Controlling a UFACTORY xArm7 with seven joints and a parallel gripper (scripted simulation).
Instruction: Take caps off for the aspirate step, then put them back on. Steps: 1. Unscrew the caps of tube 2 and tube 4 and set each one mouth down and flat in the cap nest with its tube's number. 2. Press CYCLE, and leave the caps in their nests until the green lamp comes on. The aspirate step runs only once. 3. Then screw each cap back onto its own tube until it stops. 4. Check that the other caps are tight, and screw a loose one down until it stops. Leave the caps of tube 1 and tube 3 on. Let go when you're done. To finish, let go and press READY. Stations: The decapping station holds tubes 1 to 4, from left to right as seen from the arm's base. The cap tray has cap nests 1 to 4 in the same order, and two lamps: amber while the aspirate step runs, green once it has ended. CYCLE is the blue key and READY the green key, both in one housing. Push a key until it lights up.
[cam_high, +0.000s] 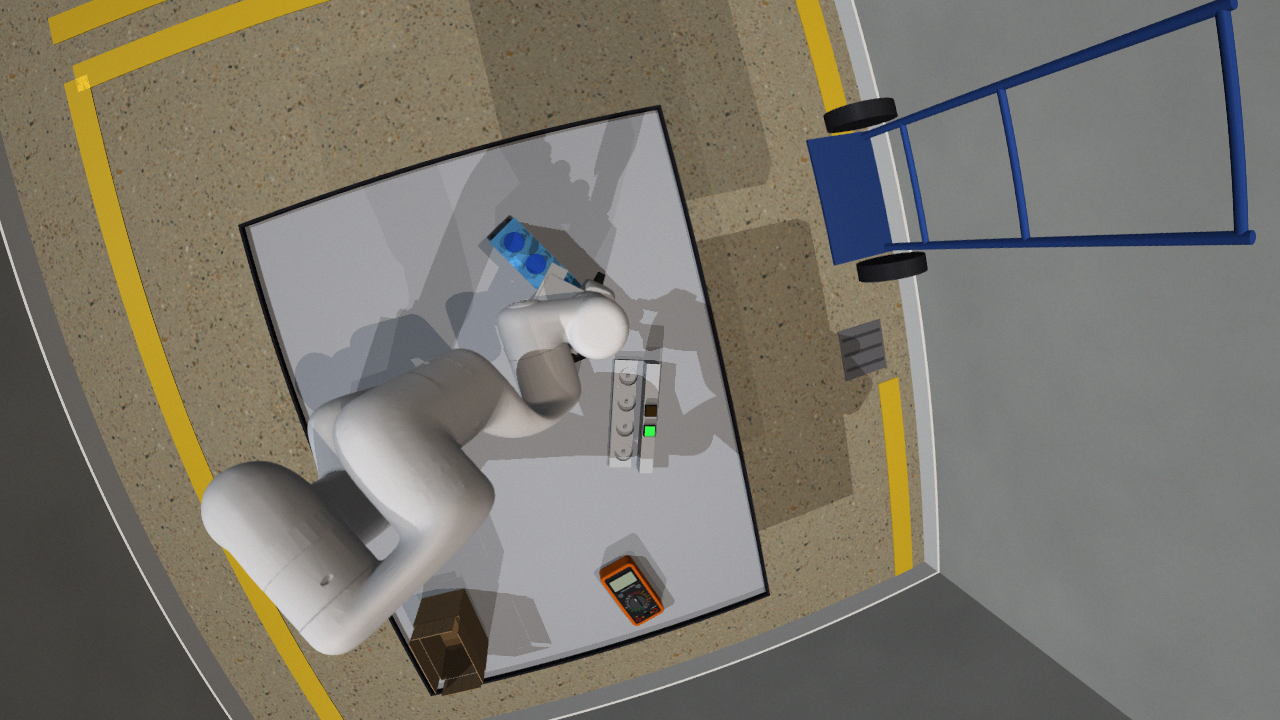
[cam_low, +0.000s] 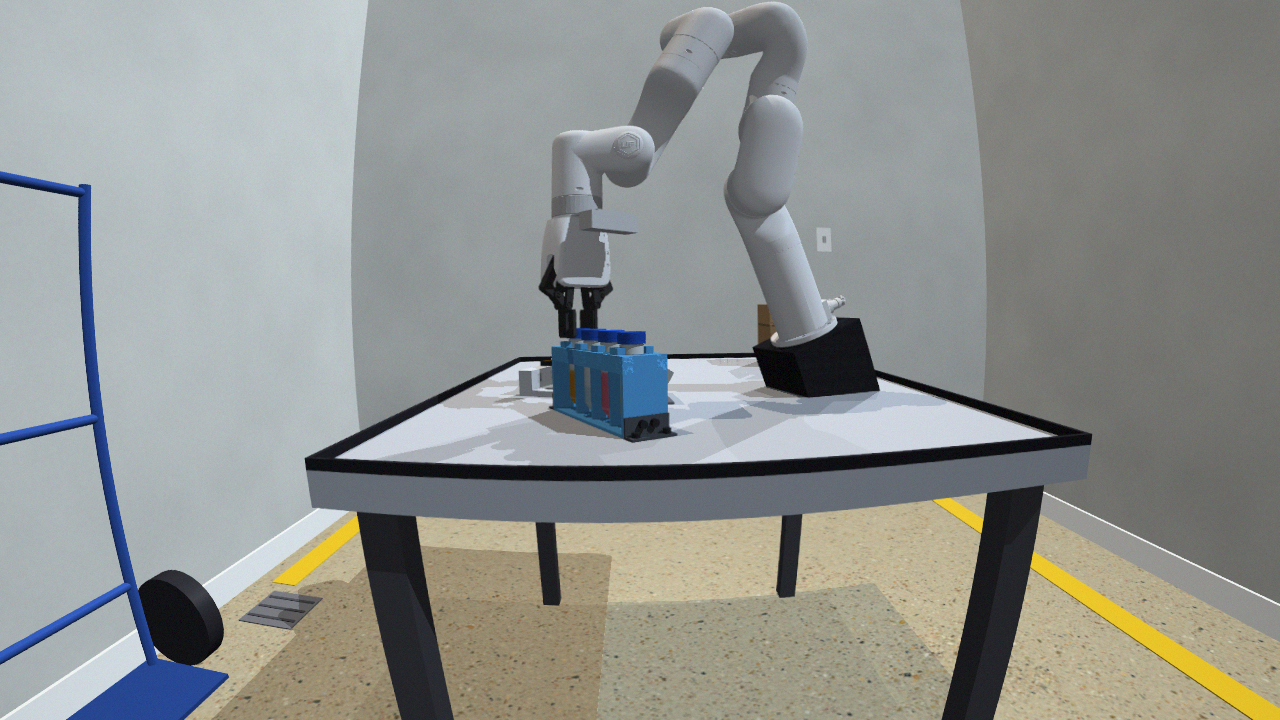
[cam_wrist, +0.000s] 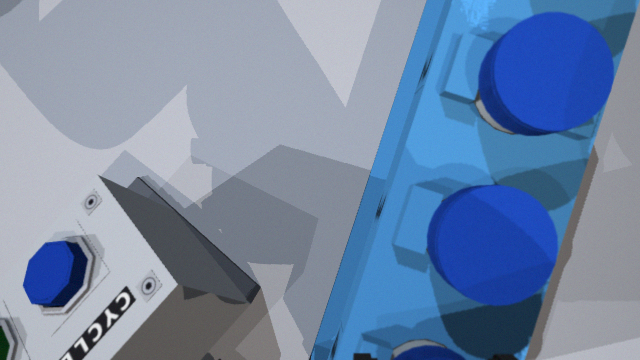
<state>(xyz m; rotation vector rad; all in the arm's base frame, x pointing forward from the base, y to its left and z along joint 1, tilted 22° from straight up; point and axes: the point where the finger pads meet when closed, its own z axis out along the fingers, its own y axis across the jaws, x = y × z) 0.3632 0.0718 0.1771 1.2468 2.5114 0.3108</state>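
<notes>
My gripper is now 10 mm above the threaded tube neck. From my hand the other things lie so: key housing: 110 mm behind, 80 mm to the right, 80 mm below; then blue cycle key: 130 mm behind, 60 mm to the right, 60 mm below; then green ready key: 130 mm behind, 100 mm to the right, 60 mm below.
</notes>
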